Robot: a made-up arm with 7 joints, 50 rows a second.
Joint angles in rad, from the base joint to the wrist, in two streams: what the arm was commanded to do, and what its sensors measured. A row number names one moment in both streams.
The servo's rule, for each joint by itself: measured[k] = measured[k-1] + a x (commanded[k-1-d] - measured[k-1]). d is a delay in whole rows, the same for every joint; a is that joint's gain. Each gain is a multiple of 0.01, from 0.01 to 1. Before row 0 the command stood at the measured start. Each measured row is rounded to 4 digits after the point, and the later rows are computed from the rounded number. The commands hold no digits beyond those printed.
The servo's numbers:
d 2
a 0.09 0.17 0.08 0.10 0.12 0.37 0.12
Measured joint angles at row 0:
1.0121, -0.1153, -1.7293, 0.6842, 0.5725, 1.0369, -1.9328
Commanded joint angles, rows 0 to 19:
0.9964, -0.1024, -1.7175, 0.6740, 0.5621, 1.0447, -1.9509
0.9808, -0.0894, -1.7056, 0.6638, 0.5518, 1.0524, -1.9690
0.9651, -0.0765, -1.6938, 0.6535, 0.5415, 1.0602, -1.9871
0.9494, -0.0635, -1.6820, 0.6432, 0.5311, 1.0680, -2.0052
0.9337, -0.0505, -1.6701, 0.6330, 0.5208, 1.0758, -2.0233
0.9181, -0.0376, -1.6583, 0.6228, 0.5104, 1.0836, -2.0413
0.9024, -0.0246, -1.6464, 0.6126, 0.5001, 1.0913, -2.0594
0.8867, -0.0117, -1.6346, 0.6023, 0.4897, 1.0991, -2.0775
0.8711, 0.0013, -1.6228, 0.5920, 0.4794, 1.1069, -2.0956
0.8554, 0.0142, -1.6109, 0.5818, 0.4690, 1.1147, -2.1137
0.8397, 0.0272, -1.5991, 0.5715, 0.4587, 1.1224, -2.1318
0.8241, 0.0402, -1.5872, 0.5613, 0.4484, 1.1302, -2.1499
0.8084, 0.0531, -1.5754, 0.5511, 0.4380, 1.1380, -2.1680
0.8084, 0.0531, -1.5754, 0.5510, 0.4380, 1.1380, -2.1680
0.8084, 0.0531, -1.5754, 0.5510, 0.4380, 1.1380, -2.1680
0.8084, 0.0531, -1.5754, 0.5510, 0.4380, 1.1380, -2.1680
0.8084, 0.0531, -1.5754, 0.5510, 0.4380, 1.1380, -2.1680
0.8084, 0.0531, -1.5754, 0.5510, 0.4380, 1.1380, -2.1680
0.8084, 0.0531, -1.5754, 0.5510, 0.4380, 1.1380, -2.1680
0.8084, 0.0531, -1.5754, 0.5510, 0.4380, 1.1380, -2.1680
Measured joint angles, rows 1 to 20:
1.0121, -0.1153, -1.7293, 0.6842, 0.5725, 1.0369, -1.9328
1.0121, -0.1153, -1.7293, 0.6842, 0.5725, 1.0369, -1.9328
1.0107, -0.1131, -1.7284, 0.6832, 0.5713, 1.0398, -1.9350
1.0080, -0.1091, -1.7266, 0.6813, 0.5690, 1.0445, -1.9391
1.0041, -0.1036, -1.7240, 0.6785, 0.5657, 1.0503, -1.9449
0.9992, -0.0968, -1.7206, 0.6750, 0.5615, 1.0568, -1.9521
0.9933, -0.0889, -1.7166, 0.6708, 0.5566, 1.0638, -1.9606
0.9865, -0.0802, -1.7119, 0.6660, 0.5511, 1.0711, -1.9703
0.9789, -0.0707, -1.7067, 0.6607, 0.5450, 1.0786, -1.9810
0.9706, -0.0607, -1.7009, 0.6549, 0.5384, 1.0862, -1.9926
0.9616, -0.0502, -1.6947, 0.6486, 0.5313, 1.0939, -2.0050
0.9520, -0.0393, -1.6880, 0.6419, 0.5238, 1.1016, -2.0180
0.9419, -0.0280, -1.6809, 0.6349, 0.5160, 1.1093, -2.0317
0.9313, -0.0164, -1.6734, 0.6275, 0.5079, 1.1170, -2.0459
0.9202, -0.0046, -1.6656, 0.6199, 0.4995, 1.1248, -2.0606
0.9101, 0.0052, -1.6584, 0.6130, 0.4921, 1.1297, -2.0735
0.9009, 0.0133, -1.6518, 0.6068, 0.4856, 1.1328, -2.0848
0.8926, 0.0201, -1.6457, 0.6012, 0.4799, 1.1347, -2.0948
0.8850, 0.0257, -1.6401, 0.5962, 0.4749, 1.1359, -2.1036
0.8781, 0.0304, -1.6349, 0.5917, 0.4705, 1.1367, -2.1113

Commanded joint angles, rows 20 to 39:
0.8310, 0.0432, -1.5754, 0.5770, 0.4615, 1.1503, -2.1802
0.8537, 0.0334, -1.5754, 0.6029, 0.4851, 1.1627, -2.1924
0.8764, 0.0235, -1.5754, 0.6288, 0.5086, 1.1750, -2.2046
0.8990, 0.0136, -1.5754, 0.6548, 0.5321, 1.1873, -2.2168
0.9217, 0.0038, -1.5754, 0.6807, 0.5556, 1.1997, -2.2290
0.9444, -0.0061, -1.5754, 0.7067, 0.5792, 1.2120, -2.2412
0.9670, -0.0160, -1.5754, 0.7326, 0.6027, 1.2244, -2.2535
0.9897, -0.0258, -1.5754, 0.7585, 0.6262, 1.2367, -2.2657
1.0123, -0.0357, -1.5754, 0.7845, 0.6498, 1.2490, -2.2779
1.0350, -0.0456, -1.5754, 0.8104, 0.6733, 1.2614, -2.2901
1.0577, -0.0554, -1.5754, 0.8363, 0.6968, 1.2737, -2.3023
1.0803, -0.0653, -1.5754, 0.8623, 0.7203, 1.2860, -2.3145
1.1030, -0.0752, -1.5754, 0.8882, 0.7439, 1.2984, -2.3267
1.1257, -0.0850, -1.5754, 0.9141, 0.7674, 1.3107, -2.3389
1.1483, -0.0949, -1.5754, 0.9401, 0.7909, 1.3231, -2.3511
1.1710, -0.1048, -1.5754, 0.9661, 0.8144, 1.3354, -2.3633
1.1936, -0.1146, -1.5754, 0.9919, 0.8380, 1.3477, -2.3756
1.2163, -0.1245, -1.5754, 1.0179, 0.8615, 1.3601, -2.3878
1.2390, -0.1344, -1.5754, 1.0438, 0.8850, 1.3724, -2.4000
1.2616, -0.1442, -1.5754, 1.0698, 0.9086, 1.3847, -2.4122
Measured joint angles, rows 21 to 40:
0.8718, 0.0343, -1.6301, 0.5876, 0.4666, 1.1372, -2.1181
0.8661, 0.0375, -1.6257, 0.5839, 0.4632, 1.1375, -2.1241
0.8629, 0.0385, -1.6217, 0.5832, 0.4630, 1.1422, -2.1308
0.8621, 0.0376, -1.6180, 0.5852, 0.4657, 1.1498, -2.1382
0.8634, 0.0352, -1.6146, 0.5896, 0.4708, 1.1591, -2.1462
0.8666, 0.0315, -1.6115, 0.5961, 0.4782, 1.1695, -2.1547
0.8716, 0.0268, -1.6086, 0.6046, 0.4875, 1.1807, -2.1636
0.8782, 0.0212, -1.6059, 0.6148, 0.4985, 1.1923, -2.1729
0.8862, 0.0149, -1.6035, 0.6266, 0.5110, 1.2042, -2.1826
0.8955, 0.0080, -1.6013, 0.6398, 0.5248, 1.2162, -2.1926
0.9060, 0.0006, -1.5992, 0.6543, 0.5398, 1.2283, -2.2028
0.9176, -0.0073, -1.5973, 0.6699, 0.5558, 1.2405, -2.2133
0.9302, -0.0155, -1.5955, 0.6865, 0.5727, 1.2528, -2.2240
0.9437, -0.0240, -1.5939, 0.7041, 0.5904, 1.2651, -2.2349
0.9580, -0.0327, -1.5924, 0.7225, 0.6088, 1.2774, -2.2459
0.9731, -0.0416, -1.5910, 0.7417, 0.6278, 1.2897, -2.2571
0.9889, -0.0507, -1.5898, 0.7615, 0.6474, 1.3021, -2.2684
1.0053, -0.0599, -1.5886, 0.7820, 0.6674, 1.3144, -2.2798
1.0222, -0.0692, -1.5875, 0.8030, 0.6879, 1.3267, -2.2913
1.0397, -0.0786, -1.5865, 0.8245, 0.7087, 1.3391, -2.3029

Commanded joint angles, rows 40 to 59:
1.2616, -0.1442, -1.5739, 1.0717, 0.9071, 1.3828, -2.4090
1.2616, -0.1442, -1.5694, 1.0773, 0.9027, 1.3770, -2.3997
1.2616, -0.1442, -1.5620, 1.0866, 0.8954, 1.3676, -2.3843
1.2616, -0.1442, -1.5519, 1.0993, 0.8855, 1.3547, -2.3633
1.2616, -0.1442, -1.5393, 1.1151, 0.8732, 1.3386, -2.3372
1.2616, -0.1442, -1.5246, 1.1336, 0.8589, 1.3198, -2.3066
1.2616, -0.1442, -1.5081, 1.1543, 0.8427, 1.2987, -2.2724
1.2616, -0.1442, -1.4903, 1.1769, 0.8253, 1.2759, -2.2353
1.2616, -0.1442, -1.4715, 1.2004, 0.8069, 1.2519, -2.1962
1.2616, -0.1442, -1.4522, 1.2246, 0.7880, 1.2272, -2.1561
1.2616, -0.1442, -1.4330, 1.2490, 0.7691, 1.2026, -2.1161
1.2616, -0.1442, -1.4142, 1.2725, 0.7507, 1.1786, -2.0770
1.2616, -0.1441, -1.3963, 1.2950, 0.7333, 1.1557, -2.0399
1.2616, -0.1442, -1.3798, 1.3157, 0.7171, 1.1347, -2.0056
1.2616, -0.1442, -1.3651, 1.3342, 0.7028, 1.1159, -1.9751
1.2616, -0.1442, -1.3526, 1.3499, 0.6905, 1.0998, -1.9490
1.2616, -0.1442, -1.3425, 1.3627, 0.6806, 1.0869, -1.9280
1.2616, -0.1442, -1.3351, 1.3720, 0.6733, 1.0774, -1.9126
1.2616, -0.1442, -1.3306, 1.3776, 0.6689, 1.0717, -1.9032
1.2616, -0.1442, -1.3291, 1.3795, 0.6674, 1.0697, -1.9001
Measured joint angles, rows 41 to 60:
1.0576, -0.0881, -1.5856, 0.8464, 0.7299, 1.3514, -2.3146
1.0760, -0.0976, -1.5848, 0.8687, 0.7513, 1.3637, -2.3263
1.0927, -0.1055, -1.5839, 0.8890, 0.7700, 1.3708, -2.3362
1.1079, -0.1121, -1.5827, 0.9078, 0.7859, 1.3731, -2.3438
1.1217, -0.1176, -1.5810, 0.9257, 0.7990, 1.3711, -2.3487
1.1343, -0.1221, -1.5787, 0.9431, 0.8094, 1.3650, -2.3505
1.1458, -0.1259, -1.5755, 0.9603, 0.8171, 1.3552, -2.3489
1.1562, -0.1290, -1.5714, 0.9776, 0.8221, 1.3421, -2.3438
1.1657, -0.1316, -1.5663, 0.9953, 0.8246, 1.3260, -2.3352
1.1743, -0.1337, -1.5602, 1.0135, 0.8247, 1.3075, -2.3232
1.1822, -0.1355, -1.5531, 1.0322, 0.8226, 1.2869, -2.3080
1.1893, -0.1370, -1.5450, 1.0514, 0.8184, 1.2648, -2.2898
1.1958, -0.1382, -1.5360, 1.0712, 0.8125, 1.2418, -2.2690
1.2017, -0.1392, -1.5263, 1.0913, 0.8051, 1.2184, -2.2460
1.2071, -0.1400, -1.5159, 1.1117, 0.7965, 1.1952, -2.2213
1.2120, -0.1407, -1.5050, 1.1321, 0.7870, 1.1728, -2.1954
1.2165, -0.1413, -1.4938, 1.1523, 0.7769, 1.1517, -2.1690
1.2206, -0.1418, -1.4825, 1.1721, 0.7665, 1.1325, -2.1426
1.2243, -0.1422, -1.4713, 1.1912, 0.7562, 1.1156, -2.1168
1.2277, -0.1425, -1.4604, 1.2093, 0.7463, 1.1015, -2.0923

